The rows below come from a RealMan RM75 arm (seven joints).
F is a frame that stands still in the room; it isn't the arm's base.
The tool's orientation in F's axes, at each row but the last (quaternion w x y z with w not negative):
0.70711, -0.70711, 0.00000, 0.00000
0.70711, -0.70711, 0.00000, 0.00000
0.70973, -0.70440, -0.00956, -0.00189
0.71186, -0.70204, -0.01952, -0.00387
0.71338, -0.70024, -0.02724, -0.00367
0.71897, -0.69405, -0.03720, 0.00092
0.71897, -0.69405, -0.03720, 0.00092
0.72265, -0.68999, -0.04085, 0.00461
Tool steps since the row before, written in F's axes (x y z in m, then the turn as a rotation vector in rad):
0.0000, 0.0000, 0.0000, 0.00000, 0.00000, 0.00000
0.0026, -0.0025, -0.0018, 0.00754, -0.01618, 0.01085
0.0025, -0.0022, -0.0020, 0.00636, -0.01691, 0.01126
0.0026, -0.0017, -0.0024, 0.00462, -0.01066, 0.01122
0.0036, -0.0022, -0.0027, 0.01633, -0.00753, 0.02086
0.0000, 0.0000, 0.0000, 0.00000, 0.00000, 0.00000
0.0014, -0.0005, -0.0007, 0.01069, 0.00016, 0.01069
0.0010, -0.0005, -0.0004, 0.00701, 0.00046, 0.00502
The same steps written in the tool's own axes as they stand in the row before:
0.0000, 0.0000, 0.0000, 0.00000, 0.00000, 0.00000
0.0026, 0.0018, -0.0025, 0.00754, -0.01085, -0.01618
0.0024, 0.0020, -0.0022, 0.00636, -0.01128, -0.01689
0.0025, 0.0025, -0.0018, 0.00476, -0.01121, -0.01061
0.0034, 0.0028, -0.0024, 0.01698, -0.02027, -0.00770
0.0000, 0.0000, 0.0000, 0.00000, 0.00000, 0.00000
0.0013, 0.0008, -0.0006, 0.01123, -0.01013, -0.00006
0.0009, 0.0004, -0.0006, 0.00728, -0.00464, 0.00022

